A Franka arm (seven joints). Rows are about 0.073 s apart.
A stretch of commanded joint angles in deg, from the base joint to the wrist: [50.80, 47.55, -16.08, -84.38, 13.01, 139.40, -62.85]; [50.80, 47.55, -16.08, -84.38, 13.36, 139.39, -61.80]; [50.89, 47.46, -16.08, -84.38, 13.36, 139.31, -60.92]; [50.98, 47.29, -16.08, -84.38, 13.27, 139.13, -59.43]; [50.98, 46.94, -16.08, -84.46, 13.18, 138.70, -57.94]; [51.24, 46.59, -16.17, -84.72, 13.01, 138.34, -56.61]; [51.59, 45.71, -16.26, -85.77, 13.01, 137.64, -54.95]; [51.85, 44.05, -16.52, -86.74, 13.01, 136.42, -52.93]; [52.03, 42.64, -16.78, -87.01, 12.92, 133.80, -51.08]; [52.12, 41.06, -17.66, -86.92, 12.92, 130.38, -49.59]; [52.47, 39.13, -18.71, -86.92, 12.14, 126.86, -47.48]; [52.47, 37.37, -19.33, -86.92, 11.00, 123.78, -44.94]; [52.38, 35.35, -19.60, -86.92, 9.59, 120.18, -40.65]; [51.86, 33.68, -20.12, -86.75, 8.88, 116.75, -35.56]
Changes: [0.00, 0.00, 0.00, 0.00, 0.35, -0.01, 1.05]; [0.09, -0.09, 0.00, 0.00, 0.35, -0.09, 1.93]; [0.18, -0.26, 0.00, 0.00, 0.26, -0.27, 3.42]; [0.18, -0.61, 0.00, -0.08, 0.17, -0.70, 4.91]; [0.44, -0.96, -0.09, -0.34, 0.00, -1.06, 6.24]; [0.79, -1.84, -0.18, -1.39, 0.00, -1.76, 7.90]; [1.05, -3.50, -0.44, -2.36, 0.00, -2.98, 9.92]; [1.23, -4.91, -0.70, -2.63, -0.09, -5.60, 11.77]; [1.32, -6.49, -1.58, -2.54, -0.09, -9.02, 13.26]; [1.67, -8.42, -2.63, -2.54, -0.87, -12.54, 15.37]; [1.67, -10.18, -3.25, -2.54, -2.01, -15.62, 17.91]; [1.58, -12.20, -3.52, -2.54, -3.42, -19.22, 22.20]; [1.06, -13.87, -4.04, -2.37, -4.13, -22.65, 27.29]
